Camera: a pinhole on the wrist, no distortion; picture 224 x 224 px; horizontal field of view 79.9 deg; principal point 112.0 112.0 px. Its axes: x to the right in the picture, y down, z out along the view. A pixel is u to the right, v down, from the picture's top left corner.
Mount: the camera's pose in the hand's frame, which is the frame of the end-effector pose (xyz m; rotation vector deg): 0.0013 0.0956 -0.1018 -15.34 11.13 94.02
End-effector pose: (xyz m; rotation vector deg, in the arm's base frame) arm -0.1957 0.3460 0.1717 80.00 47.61 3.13
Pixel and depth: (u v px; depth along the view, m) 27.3 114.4 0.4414
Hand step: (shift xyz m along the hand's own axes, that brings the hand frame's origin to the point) -0.0111 -0.0464 0.4009
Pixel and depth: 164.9 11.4 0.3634
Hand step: 0.2418 0.3603 0.2137
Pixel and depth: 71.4 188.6 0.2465
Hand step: -0.1479 0.0819 0.1509
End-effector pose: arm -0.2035 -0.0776 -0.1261 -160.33 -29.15 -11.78
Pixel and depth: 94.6 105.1 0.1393
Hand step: 0.0018 0.1186 0.0370
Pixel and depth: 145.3 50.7 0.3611
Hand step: 0.1386 0.2988 0.2234
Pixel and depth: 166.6 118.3 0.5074
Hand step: -0.0672 0.4357 0.3232
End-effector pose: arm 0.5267 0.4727 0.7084 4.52 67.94 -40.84
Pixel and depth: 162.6 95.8 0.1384
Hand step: 0.0061 0.1865 0.0161
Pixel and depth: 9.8 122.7 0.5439
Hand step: -0.0422 -0.1503 0.5371
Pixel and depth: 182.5 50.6 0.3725
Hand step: 0.1355 0.4042 0.2038
